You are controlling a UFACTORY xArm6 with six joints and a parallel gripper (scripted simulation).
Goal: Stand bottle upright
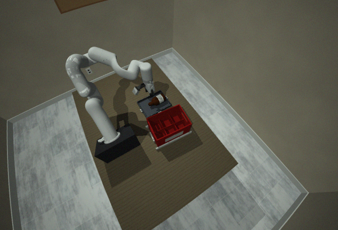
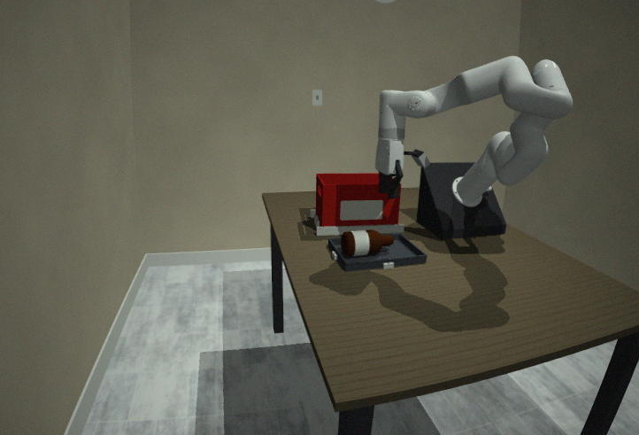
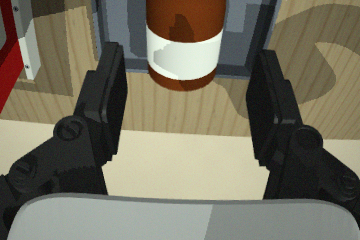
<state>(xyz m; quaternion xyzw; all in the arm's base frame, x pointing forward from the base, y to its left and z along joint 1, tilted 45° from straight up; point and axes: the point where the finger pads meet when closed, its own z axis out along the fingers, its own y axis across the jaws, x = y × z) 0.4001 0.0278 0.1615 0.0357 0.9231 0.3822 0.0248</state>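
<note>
Right now my hand is 5 cm short of the brown bottle and 16 cm above it. Round my hand: dark grey tray: 3 cm ahead, 19 cm below; red crate: 2 cm behind, 27 cm to the right, 12 cm below.
</note>
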